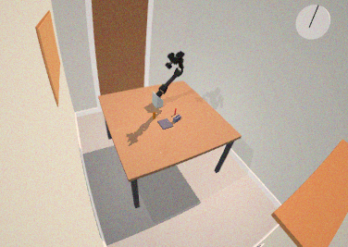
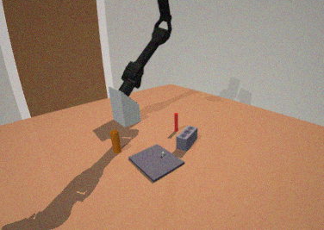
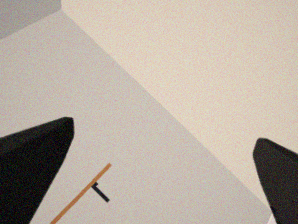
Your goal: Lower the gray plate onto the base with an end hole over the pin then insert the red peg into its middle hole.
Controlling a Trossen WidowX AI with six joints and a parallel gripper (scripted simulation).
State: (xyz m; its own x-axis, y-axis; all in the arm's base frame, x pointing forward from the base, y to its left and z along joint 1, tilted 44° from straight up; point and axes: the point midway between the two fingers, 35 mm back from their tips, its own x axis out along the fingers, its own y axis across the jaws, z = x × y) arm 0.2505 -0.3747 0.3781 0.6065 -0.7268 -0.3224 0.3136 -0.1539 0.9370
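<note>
Now: gripper tip 8 cm short of the gray plate, 11 cm to the right of it and 64 cm above it. The rest, counted from my gripper tip: peg (4 cm behind, 11 cm to the right, 64 cm below); base (9 cm ahead, 3 cm to the right, 67 cm below).
</note>
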